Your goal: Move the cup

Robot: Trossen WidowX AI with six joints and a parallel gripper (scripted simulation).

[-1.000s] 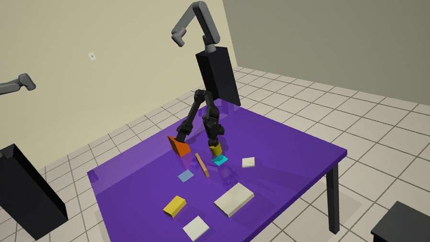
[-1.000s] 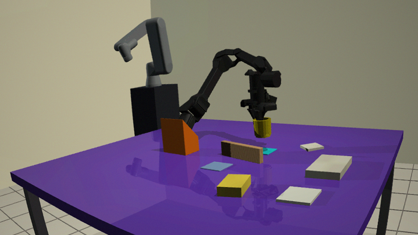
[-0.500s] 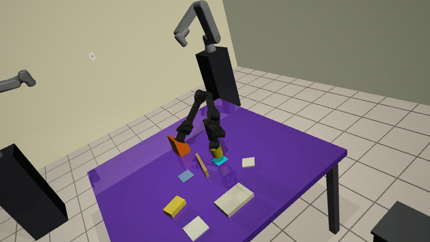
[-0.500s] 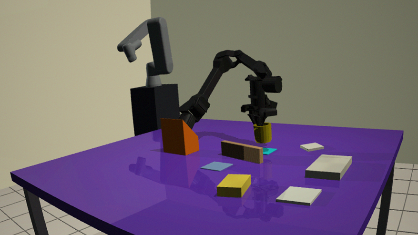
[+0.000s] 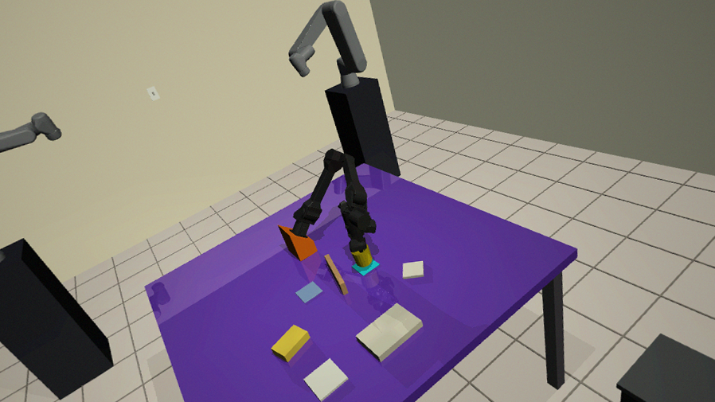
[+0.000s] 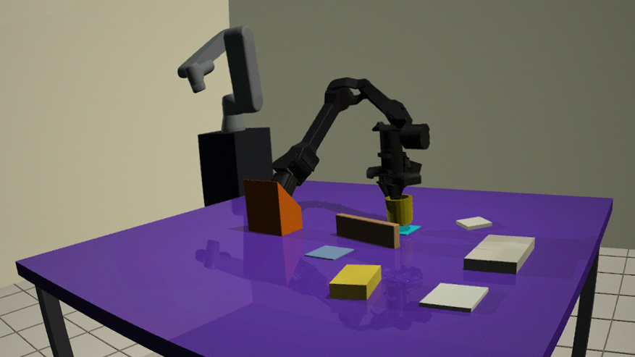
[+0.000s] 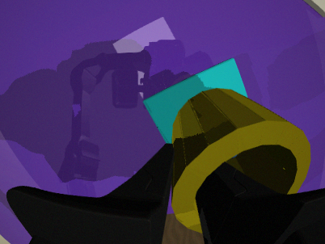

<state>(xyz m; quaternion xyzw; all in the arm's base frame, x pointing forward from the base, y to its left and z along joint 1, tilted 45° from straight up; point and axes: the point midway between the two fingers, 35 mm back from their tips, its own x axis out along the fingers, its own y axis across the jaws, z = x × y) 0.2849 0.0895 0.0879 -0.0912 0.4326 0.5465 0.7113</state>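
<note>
Now: gripper tip 2 cm short of the yellow cup and 2 cm to the left of it. From my gripper tip the other things lie so: teal pad 2 cm ahead, 2 cm to the right, 6 cm below; block 14 cm ahead, 42 cm to the right, 4 cm below; wooden bar 1 cm behind, 13 cm to the right, 4 cm below.
</note>
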